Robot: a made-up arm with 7 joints.
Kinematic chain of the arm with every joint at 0, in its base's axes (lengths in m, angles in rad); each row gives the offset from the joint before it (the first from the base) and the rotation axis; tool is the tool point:
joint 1: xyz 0 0 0.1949 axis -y
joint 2: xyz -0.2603 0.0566 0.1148 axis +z
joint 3: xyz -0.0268 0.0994 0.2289 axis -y
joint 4: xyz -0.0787 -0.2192 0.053 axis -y
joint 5: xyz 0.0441 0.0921 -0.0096 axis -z
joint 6: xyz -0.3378 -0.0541 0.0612 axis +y
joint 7: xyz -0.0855 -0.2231 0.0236 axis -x
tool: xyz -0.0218 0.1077 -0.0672
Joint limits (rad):
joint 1: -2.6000..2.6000
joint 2: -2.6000..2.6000
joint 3: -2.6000..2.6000
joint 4: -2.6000..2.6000
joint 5: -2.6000..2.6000
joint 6: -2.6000..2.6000
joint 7: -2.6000..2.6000
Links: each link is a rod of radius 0.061 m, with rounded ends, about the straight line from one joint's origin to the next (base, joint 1, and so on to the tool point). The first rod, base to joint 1, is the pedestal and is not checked.
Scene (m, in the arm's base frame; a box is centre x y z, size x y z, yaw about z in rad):
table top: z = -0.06
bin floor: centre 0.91 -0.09 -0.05 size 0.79 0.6 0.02 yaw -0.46
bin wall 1: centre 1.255 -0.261 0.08 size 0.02 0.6 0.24 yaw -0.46
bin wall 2: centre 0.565 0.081 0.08 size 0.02 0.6 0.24 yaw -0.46
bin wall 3: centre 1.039 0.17 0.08 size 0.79 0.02 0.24 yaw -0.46
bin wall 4: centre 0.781 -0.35 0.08 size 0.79 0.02 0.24 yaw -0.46
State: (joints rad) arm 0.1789 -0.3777 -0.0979 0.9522 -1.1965 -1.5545 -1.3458
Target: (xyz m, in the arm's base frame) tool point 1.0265 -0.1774 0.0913
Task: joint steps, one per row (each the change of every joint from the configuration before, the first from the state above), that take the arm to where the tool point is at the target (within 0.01 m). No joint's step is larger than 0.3 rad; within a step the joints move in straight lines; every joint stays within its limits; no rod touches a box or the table.
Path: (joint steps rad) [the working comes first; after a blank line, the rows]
Joints at the target: -2.0132 -0.3295 -0.0741 1.4627 -2.2839 -1.1834 -1.9827
Straight joint move there: clear.

1: -0.2740 0.0060 0.0030 0.0638 -0.1359 0.0464 -0.0796
2: -0.2740 0.0060 0.0029 0.0638 -0.1359 0.0464 -0.0796
3: -0.2740 0.0061 0.0030 0.0638 -0.1360 0.0464 -0.0796
4: -0.2740 0.0060 0.0030 0.0639 -0.1359 0.0464 -0.0796
5: -0.2740 0.0060 0.0030 0.0638 -0.1359 0.0464 -0.0797
6: -0.2740 0.0060 0.0029 0.0638 -0.1359 0.0464 -0.0796
7: -0.2740 0.0060 0.0030 0.0638 -0.1360 0.0464 -0.0796
8: -0.2741 0.0061 0.0030 0.0638 -0.1359 0.0463 -0.0796

